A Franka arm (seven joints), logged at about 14 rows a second.
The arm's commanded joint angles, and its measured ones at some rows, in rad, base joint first. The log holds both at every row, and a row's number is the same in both.
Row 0, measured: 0.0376 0.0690 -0.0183 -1.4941 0.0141 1.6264 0.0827
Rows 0 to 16, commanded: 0.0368 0.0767 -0.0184 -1.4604 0.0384 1.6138 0.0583; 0.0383 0.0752 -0.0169 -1.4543 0.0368 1.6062 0.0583; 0.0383 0.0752 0.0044 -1.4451 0.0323 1.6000 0.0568; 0.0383 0.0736 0.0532 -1.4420 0.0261 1.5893 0.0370; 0.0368 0.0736 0.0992 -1.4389 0.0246 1.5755 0.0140; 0.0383 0.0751 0.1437 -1.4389 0.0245 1.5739 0.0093; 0.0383 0.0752 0.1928 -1.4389 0.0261 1.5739 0.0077; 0.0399 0.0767 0.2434 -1.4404 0.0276 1.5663 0.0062; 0.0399 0.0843 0.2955 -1.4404 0.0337 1.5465 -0.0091; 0.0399 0.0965 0.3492 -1.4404 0.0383 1.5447 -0.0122; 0.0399 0.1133 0.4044 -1.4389 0.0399 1.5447 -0.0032; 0.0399 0.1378 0.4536 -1.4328 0.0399 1.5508 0.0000; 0.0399 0.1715 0.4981 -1.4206 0.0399 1.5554 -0.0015; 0.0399 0.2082 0.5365 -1.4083 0.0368 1.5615 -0.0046; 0.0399 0.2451 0.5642 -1.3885 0.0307 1.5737 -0.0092; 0.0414 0.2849 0.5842 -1.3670 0.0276 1.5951 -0.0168; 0.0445 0.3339 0.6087 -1.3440 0.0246 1.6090 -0.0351
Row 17, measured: 0.0496 0.2211 0.5712 -1.4387 0.0201 1.6045 0.0165
